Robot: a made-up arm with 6 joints. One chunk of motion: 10 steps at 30 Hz.
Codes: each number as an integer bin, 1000 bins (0 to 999) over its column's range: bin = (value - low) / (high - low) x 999, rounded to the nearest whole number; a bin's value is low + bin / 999 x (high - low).
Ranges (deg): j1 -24..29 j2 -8..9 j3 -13..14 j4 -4..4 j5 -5..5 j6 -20..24
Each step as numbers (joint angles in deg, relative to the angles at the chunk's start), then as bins.
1 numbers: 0.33 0.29 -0.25 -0.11 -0.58 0.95
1 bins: 459 487 472 486 442 476
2 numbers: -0.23 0.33 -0.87 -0.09 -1.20 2.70
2 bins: 448 490 449 488 380 515
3 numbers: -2.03 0.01 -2.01 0.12 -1.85 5.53
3 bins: 414 471 407 514 315 580
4 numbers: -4.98 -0.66 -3.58 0.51 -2.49 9.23
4 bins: 359 431 349 563 251 664
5 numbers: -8.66 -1.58 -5.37 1.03 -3.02 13.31
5 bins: 289 377 282 628 198 756
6 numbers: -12.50 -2.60 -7.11 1.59 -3.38 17.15
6 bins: 217 317 218 698 162 843
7 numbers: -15.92 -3.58 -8.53 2.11 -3.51 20.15
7 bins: 152 260 165 763 149 912
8 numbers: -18.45 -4.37 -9.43 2.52 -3.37 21.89
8 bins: 105 213 132 814 163 951
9 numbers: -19.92 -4.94 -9.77 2.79 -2.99 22.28
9 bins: 77 180 120 848 201 960
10 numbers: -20.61 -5.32 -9.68 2.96 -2.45 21.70
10 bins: 64 157 123 869 255 947
